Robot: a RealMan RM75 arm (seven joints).
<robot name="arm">
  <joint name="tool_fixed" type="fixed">
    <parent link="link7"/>
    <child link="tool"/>
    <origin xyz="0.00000 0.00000 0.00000" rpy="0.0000 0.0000 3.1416"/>
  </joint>
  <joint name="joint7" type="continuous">
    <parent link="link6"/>
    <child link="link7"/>
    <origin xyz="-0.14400 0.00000 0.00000" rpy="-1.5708 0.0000 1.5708"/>
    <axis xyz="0 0 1"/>
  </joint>
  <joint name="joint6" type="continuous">
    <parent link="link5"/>
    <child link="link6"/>
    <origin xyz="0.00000 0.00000 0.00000" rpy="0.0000 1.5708 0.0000"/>
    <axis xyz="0 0 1"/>
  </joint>
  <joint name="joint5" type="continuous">
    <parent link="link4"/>
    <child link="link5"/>
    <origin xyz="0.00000 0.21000 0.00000" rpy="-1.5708 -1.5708 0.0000"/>
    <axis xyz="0 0 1"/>
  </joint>
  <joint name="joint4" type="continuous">
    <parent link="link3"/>
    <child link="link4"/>
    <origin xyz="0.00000 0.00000 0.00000" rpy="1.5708 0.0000 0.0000"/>
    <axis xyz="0 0 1"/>
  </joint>
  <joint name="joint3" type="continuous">
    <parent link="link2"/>
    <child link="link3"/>
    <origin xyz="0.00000 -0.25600 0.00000" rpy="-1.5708 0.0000 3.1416"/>
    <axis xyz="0 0 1"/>
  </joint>
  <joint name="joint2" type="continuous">
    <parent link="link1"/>
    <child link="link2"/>
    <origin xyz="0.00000 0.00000 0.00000" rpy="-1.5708 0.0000 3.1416"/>
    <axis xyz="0 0 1"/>
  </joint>
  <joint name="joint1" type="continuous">
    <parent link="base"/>
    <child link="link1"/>
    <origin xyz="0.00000 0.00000 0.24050" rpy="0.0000 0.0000 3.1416"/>
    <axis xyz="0 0 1"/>
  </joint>
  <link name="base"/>
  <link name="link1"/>
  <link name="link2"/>
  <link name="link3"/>
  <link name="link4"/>
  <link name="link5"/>
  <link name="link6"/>
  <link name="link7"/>
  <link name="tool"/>
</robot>
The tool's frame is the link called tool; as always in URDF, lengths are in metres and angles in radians. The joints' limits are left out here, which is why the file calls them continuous.
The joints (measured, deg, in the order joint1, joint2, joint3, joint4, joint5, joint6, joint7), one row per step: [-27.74 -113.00 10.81 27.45 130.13 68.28 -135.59]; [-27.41 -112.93 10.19 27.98 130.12 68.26 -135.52]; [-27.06 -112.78 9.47 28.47 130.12 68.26 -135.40]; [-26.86 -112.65 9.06 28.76 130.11 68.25 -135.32]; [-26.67 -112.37 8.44 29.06 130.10 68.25 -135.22]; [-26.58 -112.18 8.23 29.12 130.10 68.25 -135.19]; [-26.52 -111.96 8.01 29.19 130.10 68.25 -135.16]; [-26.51 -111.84 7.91 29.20 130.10 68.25 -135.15]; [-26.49 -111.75 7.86 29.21 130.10 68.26 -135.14]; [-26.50 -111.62 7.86 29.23 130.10 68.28 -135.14]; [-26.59 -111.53 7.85 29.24 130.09 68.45 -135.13]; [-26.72 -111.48 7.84 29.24 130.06 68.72 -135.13]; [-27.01 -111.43 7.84 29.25 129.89 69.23 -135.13]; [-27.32 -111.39 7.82 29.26 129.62 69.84 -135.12]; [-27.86 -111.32 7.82 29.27 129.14 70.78 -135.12]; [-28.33 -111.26 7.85 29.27 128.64 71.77 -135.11]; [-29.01 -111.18 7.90 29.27 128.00 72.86 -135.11]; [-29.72 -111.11 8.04 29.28 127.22 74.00 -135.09]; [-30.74 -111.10 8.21 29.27 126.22 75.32 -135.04]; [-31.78 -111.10 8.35 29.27 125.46 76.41 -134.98]
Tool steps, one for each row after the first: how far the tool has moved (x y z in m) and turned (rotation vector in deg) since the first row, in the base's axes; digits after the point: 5 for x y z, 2 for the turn. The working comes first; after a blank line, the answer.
Tool pose at each row, in the base's axes (x y z in m, rotation vector in deg; the steps are taken from these numbers as rounded here): [-0.38923 0.32771 0.05655 -83.02 -117.33 -49.18]; [-0.39218 0.32622 0.06073 -82.11 -116.77 -49.48]; [-0.39550 0.32452 0.06558 -81.15 -116.15 -49.81]; [-0.39753 0.32359 0.06881 -80.59 -115.72 -49.96]; [-0.40007 0.32283 0.07378 -79.86 -115.09 -50.25]; [-0.40129 0.32246 0.07609 -79.57 -114.85 -50.31]; [-0.40243 0.32233 0.07874 -79.30 -114.55 -50.37]; [-0.40289 0.32239 0.08002 -79.19 -114.41 -50.41]; [-0.40326 0.32235 0.08094 -79.14 -114.31 -50.41]; [-0.40349 0.32259 0.08216 -79.15 -114.17 -50.37]; [-0.40283 0.32325 0.08287 -79.39 -114.08 -50.46]; [-0.40159 0.32410 0.08311 -79.75 -114.06 -50.66]; [-0.39875 0.32612 0.08337 -80.45 -114.00 -51.18]; [-0.39545 0.32830 0.08366 -81.22 -113.93 -51.90]; [-0.38989 0.33210 0.08421 -82.47 -113.77 -53.09]; [-0.38451 0.33531 0.08461 -83.72 -113.65 -54.26]; [-0.37751 0.33993 0.08532 -85.27 -113.37 -55.71]; [-0.36990 0.34473 0.08607 -86.95 -113.01 -57.26]; [-0.35952 0.35130 0.08646 -89.15 -112.47 -59.28]; [-0.34969 0.35760 0.08669 -91.25 -111.86 -60.92]

[-0.00295 -0.00149 0.00418 0.83 0.30 0.45]; [-0.00627 -0.00319 0.00903 1.73 0.62 0.92]; [-0.00830 -0.00412 0.01226 2.28 0.88 1.19]; [-0.01084 -0.00488 0.01723 3.07 1.20 1.50]; [-0.01206 -0.00525 0.01954 3.36 1.36 1.64]; [-0.01320 -0.00538 0.02219 3.67 1.55 1.76]; [-0.01366 -0.00532 0.02347 3.82 1.63 1.80]; [-0.01403 -0.00536 0.02439 3.90 1.70 1.82]; [-0.01426 -0.00512 0.02561 3.96 1.82 1.80]; [-0.01360 -0.00446 0.02632 3.94 1.80 1.59]; [-0.01236 -0.00361 0.02656 3.88 1.65 1.27]; [-0.00952 -0.00159 0.02682 3.83 1.30 0.63]; [-0.00622 0.00059 0.02711 3.82 0.82 -0.11]; [-0.00066 0.00439 0.02766 3.85 0.06 -1.34]; [0.00472 0.00760 0.02806 3.83 -0.73 -2.54]; [0.01172 0.01222 0.02877 3.86 -1.62 -4.05]; [0.01933 0.01702 0.02952 3.91 -2.56 -5.69]; [0.02971 0.02359 0.02991 3.97 -3.77 -7.84]; [0.03954 0.02989 0.03014 3.95 -4.71 -9.83]
